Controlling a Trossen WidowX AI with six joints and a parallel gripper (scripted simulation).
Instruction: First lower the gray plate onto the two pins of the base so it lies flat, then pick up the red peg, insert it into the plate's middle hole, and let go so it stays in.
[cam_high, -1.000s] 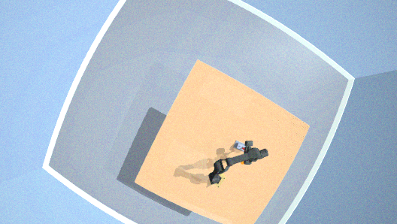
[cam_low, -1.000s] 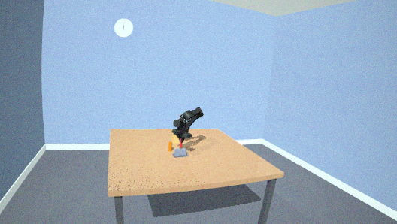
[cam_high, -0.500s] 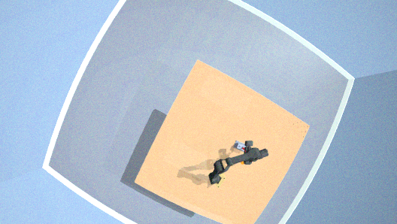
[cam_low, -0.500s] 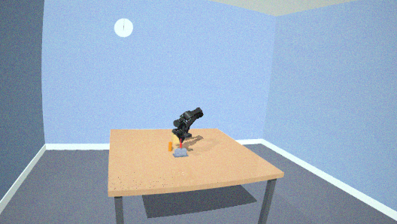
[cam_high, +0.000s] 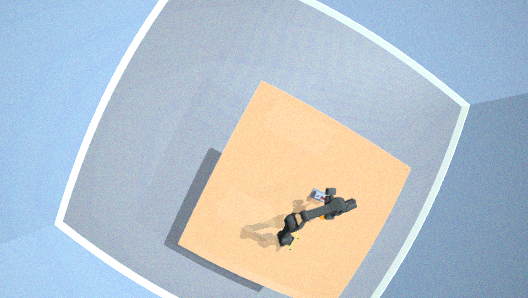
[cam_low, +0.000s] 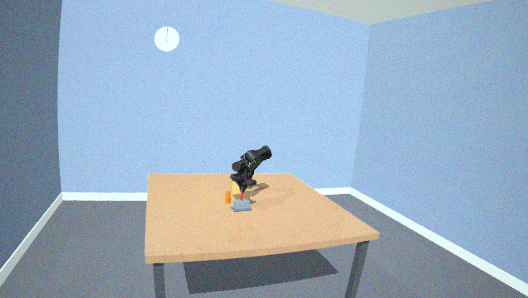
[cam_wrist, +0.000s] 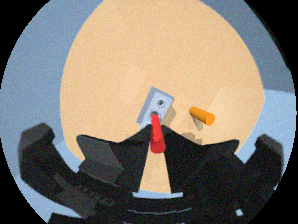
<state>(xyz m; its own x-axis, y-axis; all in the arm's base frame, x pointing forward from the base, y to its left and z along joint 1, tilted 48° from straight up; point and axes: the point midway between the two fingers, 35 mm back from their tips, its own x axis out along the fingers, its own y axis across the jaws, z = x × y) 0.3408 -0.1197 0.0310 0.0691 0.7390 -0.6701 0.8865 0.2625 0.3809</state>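
Right now my gripper tip is right at the red peg. From my gripper tip the other things lie so: gray block 70 mm below; then small orange piece 110 mm behind, 70 mm below, 60 mm to the right.
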